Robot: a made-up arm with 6 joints. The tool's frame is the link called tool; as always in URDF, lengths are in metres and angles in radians. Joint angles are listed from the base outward.
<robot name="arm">
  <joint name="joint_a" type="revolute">
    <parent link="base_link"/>
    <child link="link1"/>
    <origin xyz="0 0 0.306" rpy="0 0 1.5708"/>
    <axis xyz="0 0 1"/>
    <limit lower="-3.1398" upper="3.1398"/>
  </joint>
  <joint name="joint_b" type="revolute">
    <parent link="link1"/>
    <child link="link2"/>
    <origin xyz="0 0 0" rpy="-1.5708 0 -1.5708"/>
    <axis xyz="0 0 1"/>
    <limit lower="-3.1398" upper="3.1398"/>
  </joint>
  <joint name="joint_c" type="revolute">
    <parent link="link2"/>
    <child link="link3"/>
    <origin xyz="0 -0.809 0" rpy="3.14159 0 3.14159"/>
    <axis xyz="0 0 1"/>
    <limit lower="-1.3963" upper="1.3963"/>
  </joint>
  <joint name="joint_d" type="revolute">
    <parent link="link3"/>
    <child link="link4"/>
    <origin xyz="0 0 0" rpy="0 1.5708 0"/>
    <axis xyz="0 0 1"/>
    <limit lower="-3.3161" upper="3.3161"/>
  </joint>
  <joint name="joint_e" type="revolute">
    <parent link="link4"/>
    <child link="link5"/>
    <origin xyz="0 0 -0.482" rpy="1.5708 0 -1.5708"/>
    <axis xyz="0 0 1"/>
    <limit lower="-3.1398" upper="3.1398"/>
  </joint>
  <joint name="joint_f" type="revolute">
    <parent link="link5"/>
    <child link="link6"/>
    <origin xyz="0 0 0.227" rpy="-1.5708 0 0"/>
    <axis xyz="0 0 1"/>
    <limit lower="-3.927" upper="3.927"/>
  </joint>
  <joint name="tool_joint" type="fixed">
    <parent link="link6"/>
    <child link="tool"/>
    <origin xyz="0 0 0" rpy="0 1.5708 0"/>
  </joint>
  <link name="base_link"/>
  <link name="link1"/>
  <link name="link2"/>
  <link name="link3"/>
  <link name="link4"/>
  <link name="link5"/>
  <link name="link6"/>
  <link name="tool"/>
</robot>
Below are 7 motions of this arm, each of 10 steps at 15 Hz.
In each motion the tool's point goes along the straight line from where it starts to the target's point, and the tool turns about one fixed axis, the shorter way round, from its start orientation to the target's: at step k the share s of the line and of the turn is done. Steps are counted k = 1, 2, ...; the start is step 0. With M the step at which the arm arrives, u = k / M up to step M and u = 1 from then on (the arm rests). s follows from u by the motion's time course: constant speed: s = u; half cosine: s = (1 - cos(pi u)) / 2; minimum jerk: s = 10 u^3 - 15 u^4 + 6 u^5.
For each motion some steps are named. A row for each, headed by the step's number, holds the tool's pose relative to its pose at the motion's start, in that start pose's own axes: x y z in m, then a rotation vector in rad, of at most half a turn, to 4 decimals.
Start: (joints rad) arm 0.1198 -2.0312 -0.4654 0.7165 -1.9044 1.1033
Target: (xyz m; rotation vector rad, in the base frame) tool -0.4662 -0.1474 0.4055 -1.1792 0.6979 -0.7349
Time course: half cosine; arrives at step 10
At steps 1, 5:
1: 0.0058 0.0022 0.0076 -0.0036 0.0058 -0.0084
5: 0.1179 0.0454 0.1550 -0.0732 0.1191 -0.1709

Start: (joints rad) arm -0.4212 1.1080 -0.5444 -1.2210 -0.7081 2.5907
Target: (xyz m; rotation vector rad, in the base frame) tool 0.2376 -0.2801 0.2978 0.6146 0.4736 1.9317
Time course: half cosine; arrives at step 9
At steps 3, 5, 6, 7, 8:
3: -0.0196 0.0400 -0.0145 -0.0379 -0.1518 0.2271
5: -0.0461 0.0938 -0.0341 -0.0890 -0.3563 0.5330
6: -0.0589 0.1199 -0.0436 -0.1138 -0.4554 0.6812
7: -0.0693 0.1411 -0.0513 -0.1339 -0.5361 0.8020
8: -0.0761 0.1550 -0.0563 -0.1471 -0.5889 0.8808

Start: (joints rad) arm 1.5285 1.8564 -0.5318 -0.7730 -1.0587 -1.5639
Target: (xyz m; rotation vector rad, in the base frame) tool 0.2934 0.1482 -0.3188 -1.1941 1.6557 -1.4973
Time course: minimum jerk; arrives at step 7
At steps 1, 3, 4, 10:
1: 0.0006 0.0060 0.0017 -0.0158 -0.0063 0.0008
3: 0.0090 0.0954 0.0265 -0.2498 -0.1000 0.0125
4: 0.0155 0.1640 0.0456 -0.4293 -0.1718 0.0214
10: 0.0245 0.2595 0.0722 -0.6791 -0.2718 0.0339

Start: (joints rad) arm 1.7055 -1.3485 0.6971 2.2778 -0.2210 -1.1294
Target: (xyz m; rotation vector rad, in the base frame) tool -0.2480 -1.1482 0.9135 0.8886 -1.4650 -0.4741
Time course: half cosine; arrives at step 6
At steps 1, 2, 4, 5, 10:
1: -0.0008 0.0125 0.0131 -0.0158 -0.0158 -0.0128
2: -0.0030 0.0468 0.0489 -0.0591 -0.0590 -0.0478
4: -0.0089 0.1404 0.1467 -0.1774 -0.1771 -0.1434
5: -0.0111 0.1747 0.1825 -0.2207 -0.2203 -0.1783
10: -0.0119 0.1872 0.1956 -0.2366 -0.2362 -0.1911

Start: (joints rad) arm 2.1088 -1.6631 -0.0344 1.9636 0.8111 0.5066
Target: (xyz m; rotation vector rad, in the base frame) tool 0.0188 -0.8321 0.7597 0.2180 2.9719 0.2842
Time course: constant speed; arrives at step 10
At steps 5, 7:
5: 0.1669 0.0124 0.1561 0.1163 -0.4855 -0.0103
7: 0.2337 0.0174 0.2186 0.1628 -0.6797 -0.0144

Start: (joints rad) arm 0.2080 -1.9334 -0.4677 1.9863 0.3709 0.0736
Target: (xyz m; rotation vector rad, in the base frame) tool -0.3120 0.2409 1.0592 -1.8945 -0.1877 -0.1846
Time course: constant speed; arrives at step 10
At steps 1, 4, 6, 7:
1: 0.0720 0.0447 0.0216 0.0219 -0.0063 0.1182
4: 0.2881 0.1788 0.0866 0.0878 -0.0251 0.4726
6: 0.4322 0.2682 0.1299 0.1317 -0.0376 0.7090
7: 0.5042 0.3129 0.1515 0.1536 -0.0439 0.8271

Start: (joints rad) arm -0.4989 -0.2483 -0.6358 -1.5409 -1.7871 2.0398
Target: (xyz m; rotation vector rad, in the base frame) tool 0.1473 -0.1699 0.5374 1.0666 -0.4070 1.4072
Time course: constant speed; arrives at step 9
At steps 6, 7, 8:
6: -0.0594 -0.0130 -0.1055 0.4266 -0.5598 0.1350
7: -0.0694 -0.0152 -0.1230 0.4977 -0.6531 0.1574
8: -0.0793 -0.0174 -0.1406 0.5688 -0.7464 0.1799

